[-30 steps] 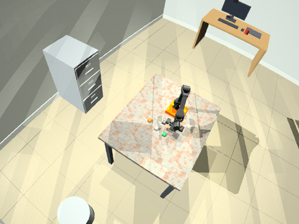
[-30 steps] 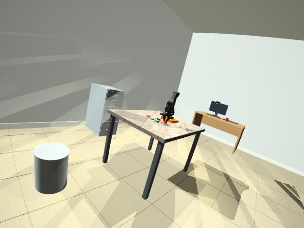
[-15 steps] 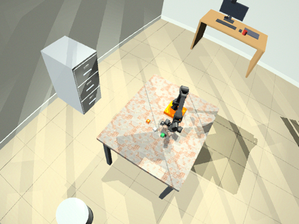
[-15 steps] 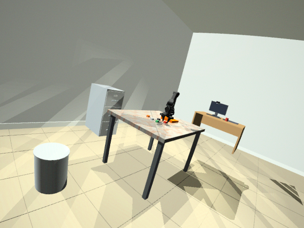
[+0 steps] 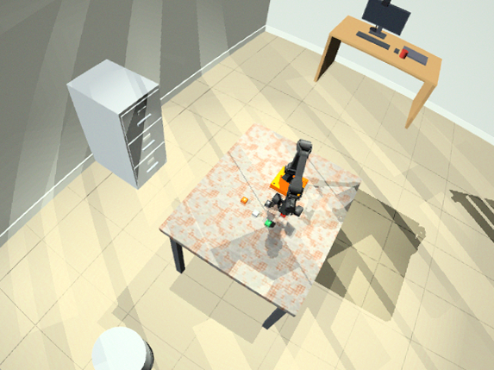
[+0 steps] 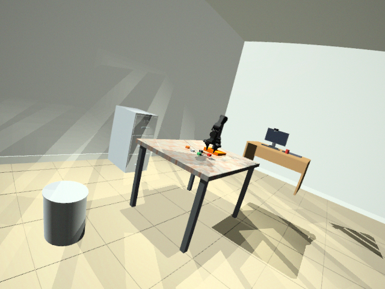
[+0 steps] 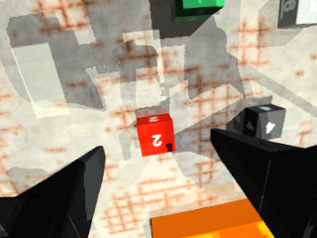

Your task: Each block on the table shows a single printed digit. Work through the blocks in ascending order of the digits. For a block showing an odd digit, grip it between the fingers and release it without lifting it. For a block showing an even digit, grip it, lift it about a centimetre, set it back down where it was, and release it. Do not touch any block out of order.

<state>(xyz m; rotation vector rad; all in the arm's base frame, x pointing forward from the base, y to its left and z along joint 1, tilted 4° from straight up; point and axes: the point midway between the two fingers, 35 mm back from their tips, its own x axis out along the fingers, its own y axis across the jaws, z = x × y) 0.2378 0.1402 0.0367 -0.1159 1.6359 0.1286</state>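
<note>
Now: gripper tip 30 mm above the red block and 10 mm past it. Round my gripper tip: green block 110 mm ahead, 30 mm to the right, 30 mm below; then orange block 240 mm to the right, 90 mm ahead, 30 mm below; then black block 120 mm to the right, 30 mm below.
</note>
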